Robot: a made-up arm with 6 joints.
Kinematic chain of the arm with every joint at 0, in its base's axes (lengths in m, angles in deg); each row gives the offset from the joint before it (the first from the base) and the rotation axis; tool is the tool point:
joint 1: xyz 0 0 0.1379 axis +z
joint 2: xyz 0 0 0 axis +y
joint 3: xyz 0 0 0.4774 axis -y
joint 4: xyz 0 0 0 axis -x
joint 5: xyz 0.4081 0 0 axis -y
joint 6: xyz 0 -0.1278 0 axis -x
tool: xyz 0 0 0
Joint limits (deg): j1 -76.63..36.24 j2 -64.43..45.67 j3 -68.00..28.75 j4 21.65..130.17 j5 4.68..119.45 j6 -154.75..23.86
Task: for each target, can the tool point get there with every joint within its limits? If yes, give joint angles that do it. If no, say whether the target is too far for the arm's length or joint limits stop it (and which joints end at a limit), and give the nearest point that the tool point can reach.
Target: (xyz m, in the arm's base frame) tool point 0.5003 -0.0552 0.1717
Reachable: yes | joints -5.70 34.61 -39.89 87.63 69.29 -3.55
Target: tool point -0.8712 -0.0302 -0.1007
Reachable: no: joint limits stop it (at a limit: joint 1, joint 2, joint 3, joint 4) | nearest point -0.0645 -0.2423 0.0788 | short by 0.853 m
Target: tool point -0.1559 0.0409 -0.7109
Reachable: no: joint limits stop it (at a limit: joint 1, joint 2, joint 3) | nearest point -0.0484 -0.2597 0.0698 | short by 0.843 m
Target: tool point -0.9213 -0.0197 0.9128
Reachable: no: too far | nearest point -0.5808 -0.0124 0.7443 | short by 0.380 m
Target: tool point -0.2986 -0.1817 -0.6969
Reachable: no: joint limits stop it (at a limit: joint 1, joint 2) | nearest point -0.0516 -0.2802 0.0676 | short by 0.809 m
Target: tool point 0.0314 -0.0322 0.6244
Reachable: yes | joints 26.76 -50.77 -41.49 70.39 21.16 -114.94
